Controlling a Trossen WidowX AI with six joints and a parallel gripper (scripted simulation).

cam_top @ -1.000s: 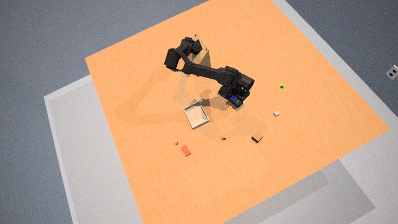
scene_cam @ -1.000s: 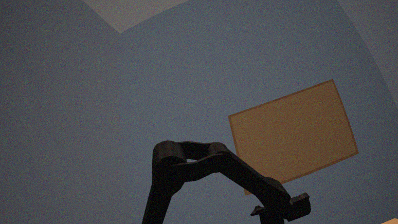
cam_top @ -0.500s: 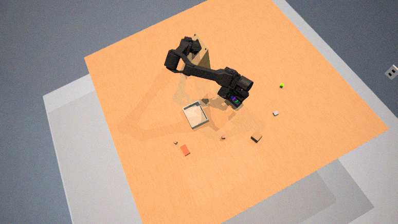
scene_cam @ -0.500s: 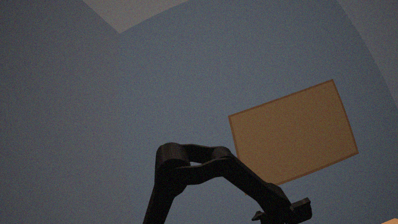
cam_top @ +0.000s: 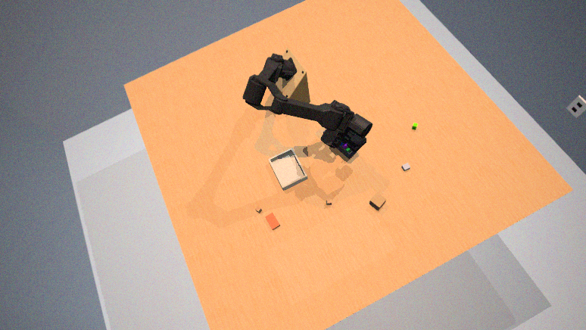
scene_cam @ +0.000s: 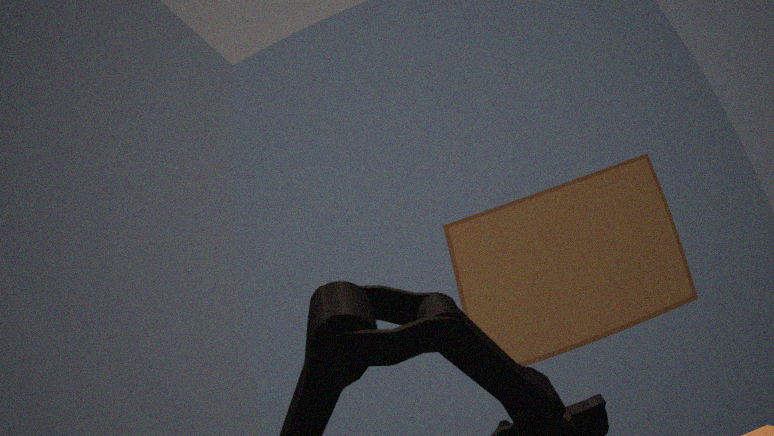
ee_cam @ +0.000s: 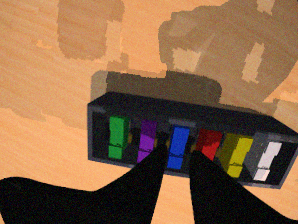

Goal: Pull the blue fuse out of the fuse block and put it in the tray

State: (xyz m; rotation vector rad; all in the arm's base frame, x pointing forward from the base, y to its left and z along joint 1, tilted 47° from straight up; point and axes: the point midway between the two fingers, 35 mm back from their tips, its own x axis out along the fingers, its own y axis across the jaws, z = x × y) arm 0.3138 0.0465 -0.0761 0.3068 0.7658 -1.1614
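My gripper tip is now 2 cm above the blue fuse. Round my gripper tip: white tray 22 cm to the right, 4 cm below, 2 cm ahead; grey cube 18 cm to the left, 17 cm ahead, 4 cm below; brown cube 26 cm ahead, 3 cm to the left, 3 cm below.
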